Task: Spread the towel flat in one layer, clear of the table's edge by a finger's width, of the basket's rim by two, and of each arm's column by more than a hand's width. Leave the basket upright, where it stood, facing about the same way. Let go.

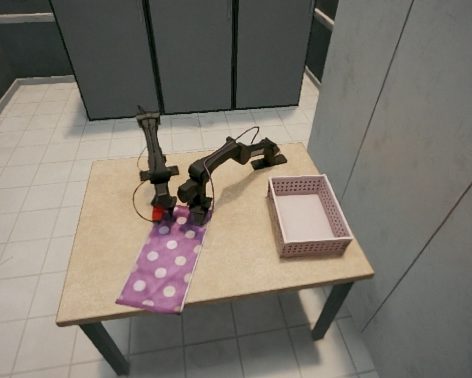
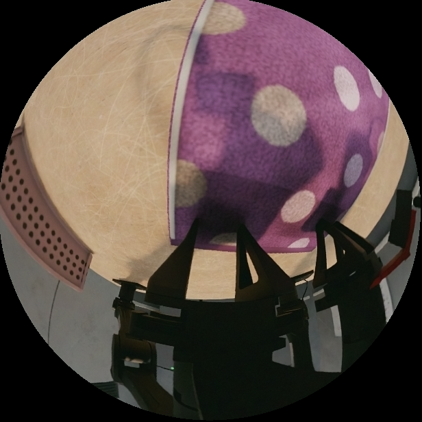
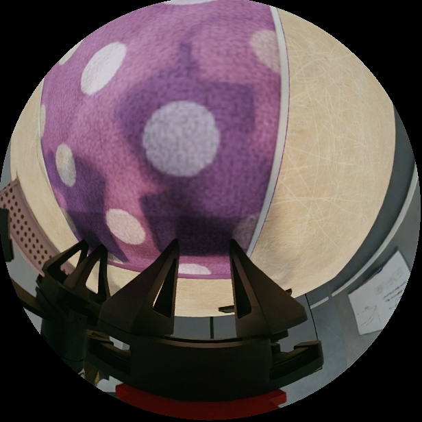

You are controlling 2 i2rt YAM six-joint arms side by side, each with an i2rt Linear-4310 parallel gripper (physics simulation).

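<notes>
A purple towel with pale dots [image 1: 171,245] [image 2: 225,145] [image 3: 235,165] lies as a long strip, its near end at the table's front edge, where the near right corner reaches past the edge. Whether it is folded underneath, I cannot tell. My left gripper [image 1: 198,219] [image 2: 218,225] [image 3: 94,244] is partly open over the towel's far end, near its right corner. My right gripper [image 3: 203,244] [image 2: 326,222] is partly open over the same end, near the left corner. No cloth shows pinched between either pair of fingers. A pink basket [image 1: 316,247] [image 2: 35,210] [image 3: 25,225] stands upright at the right.
The wooden table [image 1: 240,255] [image 2: 100,125] [image 3: 340,125] carries both arms, whose grippers are close side by side. The left arm's base [image 1: 269,161] is at the back right. Dark cabinets [image 1: 195,55] stand behind the table, and a grey wall [image 1: 400,150] rises at the right.
</notes>
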